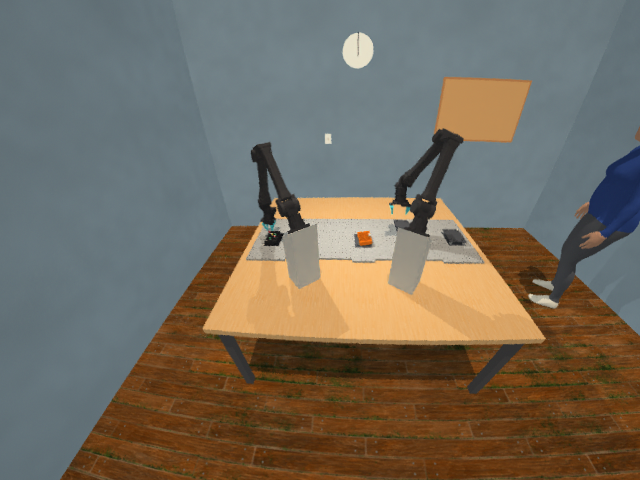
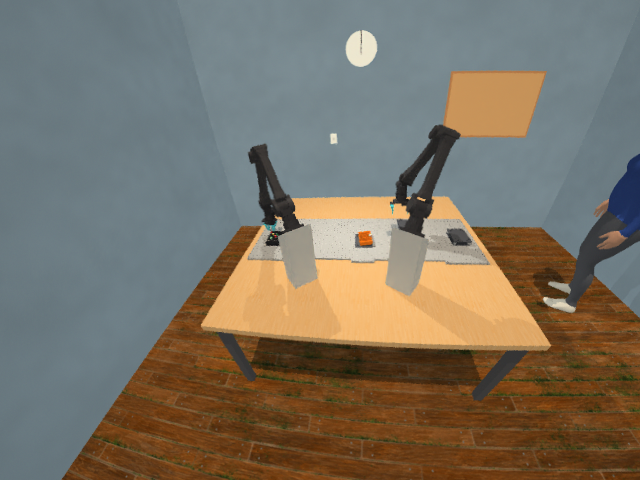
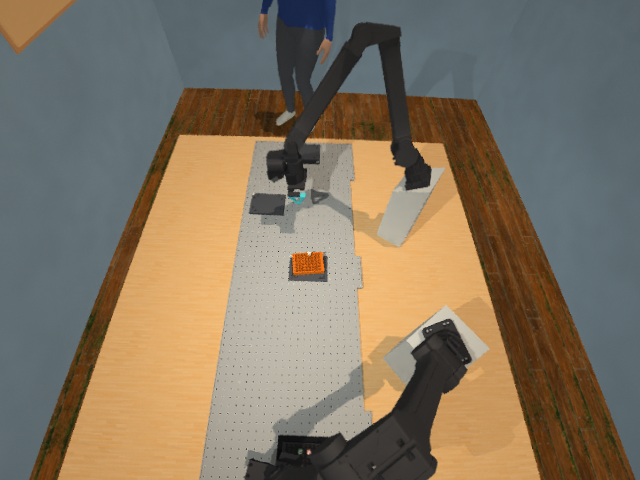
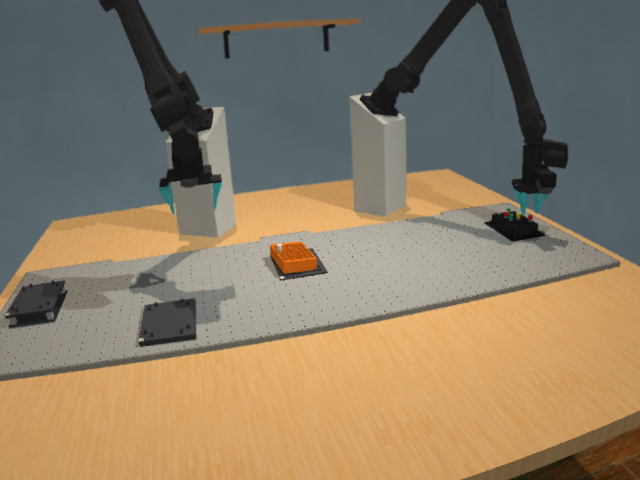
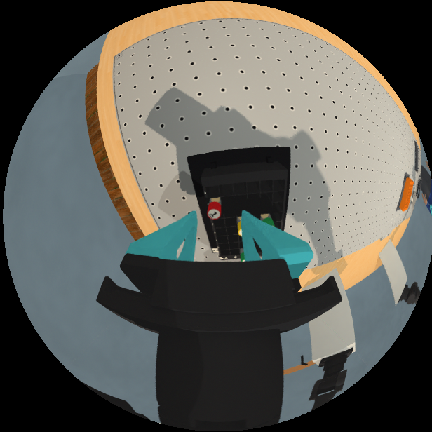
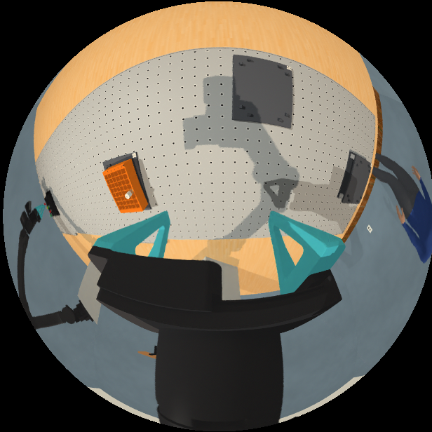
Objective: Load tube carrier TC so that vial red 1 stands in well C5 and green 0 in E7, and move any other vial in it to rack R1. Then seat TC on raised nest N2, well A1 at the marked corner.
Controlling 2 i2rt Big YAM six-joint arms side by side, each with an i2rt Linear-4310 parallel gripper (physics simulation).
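Frame: origin at the left arm's base, x ahead, y left, z up, level; metres.
Where they show: left gripper, between the fingertips: [image 1: 270, 230] [image 2: 271, 230] [image 4: 529, 213]; right gripper, between the fingertips: [image 1: 398, 214] [image 2: 399, 214] [image 3: 299, 194] [image 4: 194, 211]; left arm's base, origin of its link: [image 3: 446, 344] [image 4: 378, 107]; right arm's base, origin of its link: [image 2: 411, 233] [image 3: 418, 179].
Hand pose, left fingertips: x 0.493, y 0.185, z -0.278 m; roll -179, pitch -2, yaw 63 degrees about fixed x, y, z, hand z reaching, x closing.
Things, the pixels of their top centre, and the offset from my left fingertips. Level surfaces: height alone.
- orange carrier, centre of its top: [image 4: 292, 250] [image 3: 308, 261] [image 2: 365, 235] [image 1: 364, 235] dx -0.237, dy -0.669, dz -0.016 m
- white-capped vial, centre of its top: [image 4: 278, 244] dx -0.250, dy -0.700, dz +0.002 m
- black rack, centre of its top: [image 4: 514, 218] [image 3: 302, 459] [image 1: 272, 235] [image 2: 274, 235] dx -0.041, dy -0.017, dz -0.024 m
- raised dark nest, centre of its top: [image 4: 34, 293] [image 3: 304, 150] [image 2: 459, 233] [image 1: 454, 234] dx -0.392, dy -1.316, dz -0.015 m
- low dark nest, centre of its top: [image 4: 167, 314] [image 3: 267, 202] [image 1: 403, 223] dx -0.133, dy -1.035, dz -0.036 m
- perforated grey board, height of its surface: dz -0.059 m
The orange carrier [image 3: 308, 264] [image 4: 293, 266] [image 6: 120, 180] sits on a dark plate, with one white-capped vial [image 4: 279, 248] [image 6: 128, 195] standing in it. The black rack [image 5: 245, 172] [image 4: 516, 232] holds red, green and yellow vials. A red-capped vial [image 5: 214, 210] with a dark mark on its cap stands below and between my left fingertips. My left gripper [image 5: 218, 216] [image 4: 530, 212] is partly open and empty, low over the rack. A raised dark nest [image 4: 36, 299] [image 6: 357, 180] stands on posts. My right gripper [image 6: 218, 216] [image 4: 193, 209] is wide open and empty, high above the board.
A low dark nest [image 4: 168, 320] [image 6: 262, 90] with corner pegs lies on the perforated grey board [image 4: 361, 289], between the raised nest and the carrier. A yellow vial [image 5: 240, 228] and a green vial [image 5: 268, 221] stand by my left gripper's right finger, which partly hides the rack.
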